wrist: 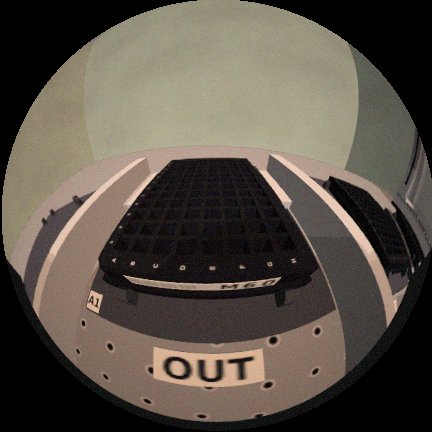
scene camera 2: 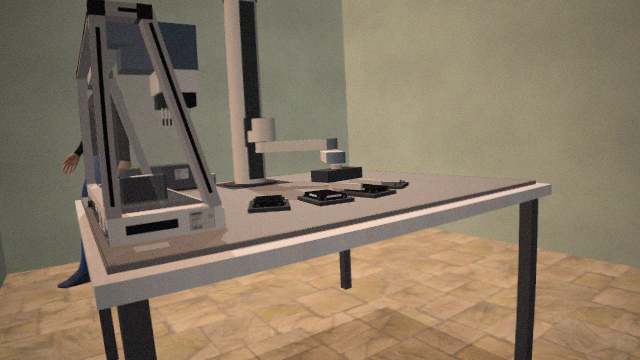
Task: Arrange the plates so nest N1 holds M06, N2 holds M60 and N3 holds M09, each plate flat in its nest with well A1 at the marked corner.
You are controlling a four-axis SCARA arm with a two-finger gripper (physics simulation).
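Places are measured from the arm's base along level axes (x back, y left, z down), in metres.
Pixels of known places: gripper, fingertip midpoint: [wrist: 206,163] [scene camera 2: 372,185]; arm's base, origin of the base link: [scene camera 2: 251,186].
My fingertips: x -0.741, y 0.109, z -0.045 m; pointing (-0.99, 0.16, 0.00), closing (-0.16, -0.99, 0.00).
For each thing: its top centre in the pictures, then the offset to it from my fingertips. "pt": a spot on its surface instead.
- black plate M60, middle of its top: [wrist: 205,180] [scene camera 2: 366,185] dz +0.003, dx +0.025, dy -0.004 m
- nest marked OUT, middle of its top: [wrist: 206,189] [scene camera 2: 366,187] dz +0.010, dx +0.024, dy -0.005 m
- nest's A1 tag, surface spot: [wrist: 94,302] pt dz +0.020, dx +0.108, dy +0.036 m
- unoccupied nest, middle of its top: [wrist: 38,238] [scene camera 2: 384,181] dz +0.010, dx +0.110, dy +0.162 m
- black plate, middle of its top: [wrist: 376,212] [scene camera 2: 324,192] dz +0.006, dx +0.029, dy -0.176 m
- large framed machine, surface spot: [scene camera 2: 165,225] pt dz +0.004, dx -0.109, dy -0.697 m
The black plate M60 [wrist: 210,225] [scene camera 2: 374,187] is level over the nest marked OUT [wrist: 215,322] [scene camera 2: 375,194]. Its lettered edge faces the wrist camera, with A at the left, the side of the nest's A1 tag [wrist: 94,302]. The nest's front posts show just below it; whether it touches the nest floor I cannot tell. My gripper [wrist: 206,163] [scene camera 2: 371,186] is shut on M60, one finger along each long side. An unoccupied nest [wrist: 52,235] [scene camera 2: 400,184] lies left in the wrist view. A black plate [wrist: 362,215] stands right. M06 and M09 cannot be identified.
In the scene view, two nests with black plates [scene camera 2: 269,201] [scene camera 2: 326,195] stand nearer the large framed machine [scene camera 2: 165,225]. The arm's column [scene camera 2: 237,100] rises behind. A person [scene camera 2: 71,162] stands partly hidden behind the machine. The table's front edge [scene camera 2: 350,237] runs along the near side.
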